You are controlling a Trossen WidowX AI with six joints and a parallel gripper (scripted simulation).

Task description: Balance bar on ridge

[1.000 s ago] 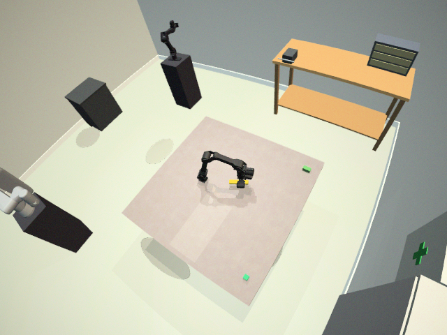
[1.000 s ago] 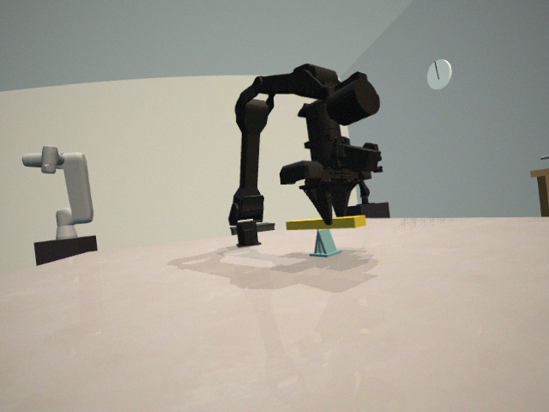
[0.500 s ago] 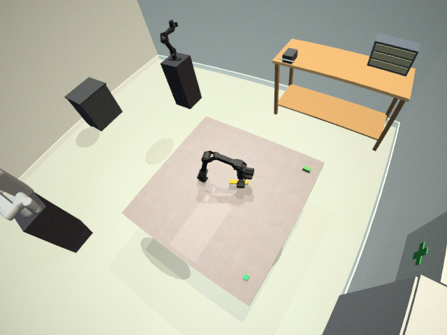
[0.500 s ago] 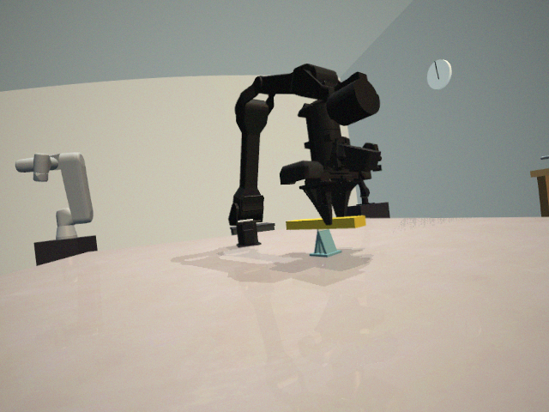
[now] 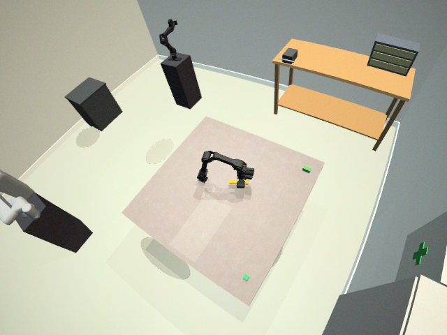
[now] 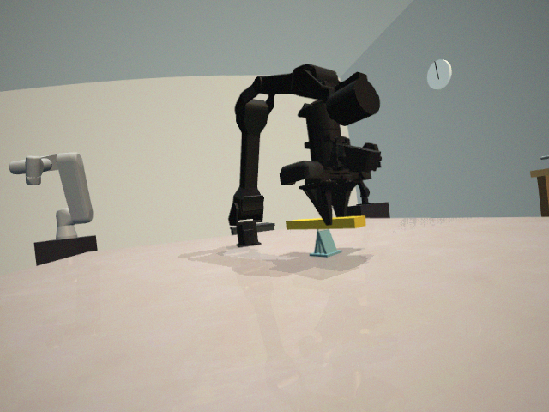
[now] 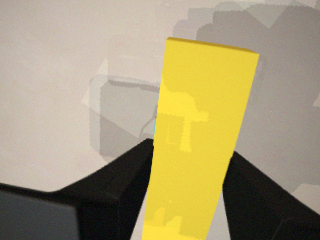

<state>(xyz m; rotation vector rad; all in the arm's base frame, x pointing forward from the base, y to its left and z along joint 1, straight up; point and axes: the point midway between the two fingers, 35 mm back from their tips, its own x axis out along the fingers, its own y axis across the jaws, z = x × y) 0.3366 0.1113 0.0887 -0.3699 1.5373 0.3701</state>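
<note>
Right now the yellow bar is 30 mm behind my gripper tip and 10 mm to the right of it.
</note>
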